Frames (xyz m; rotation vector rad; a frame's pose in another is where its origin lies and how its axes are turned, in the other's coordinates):
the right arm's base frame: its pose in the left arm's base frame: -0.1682 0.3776 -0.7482 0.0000 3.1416 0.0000
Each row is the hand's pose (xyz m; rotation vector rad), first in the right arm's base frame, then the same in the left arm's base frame.
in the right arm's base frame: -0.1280 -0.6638 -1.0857 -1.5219 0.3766 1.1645
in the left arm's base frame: -0.0402 -0.2862 0.3375 -1.4116 -1.6000 -1.8449
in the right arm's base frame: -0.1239 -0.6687 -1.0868 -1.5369 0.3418 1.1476
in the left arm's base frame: -0.0443 -0.2911 0.3386 -1.4037 -1.6186 -1.8799
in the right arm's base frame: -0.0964 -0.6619 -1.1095 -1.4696 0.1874 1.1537
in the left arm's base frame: -0.0718 -0.2843 0.3613 -1.4824 -1.7662 -1.8882
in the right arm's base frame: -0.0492 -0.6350 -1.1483 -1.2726 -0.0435 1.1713
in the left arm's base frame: -0.1190 -0.2574 0.4001 1.5994 2.0132 1.7377
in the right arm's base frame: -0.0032 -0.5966 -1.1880 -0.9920 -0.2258 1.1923
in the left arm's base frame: -0.1650 -0.2190 0.4398 1.5858 2.0918 1.3194
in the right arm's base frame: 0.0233 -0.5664 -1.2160 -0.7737 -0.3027 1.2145
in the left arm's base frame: -0.1915 -0.1888 0.4678 1.6021 2.1442 1.0206
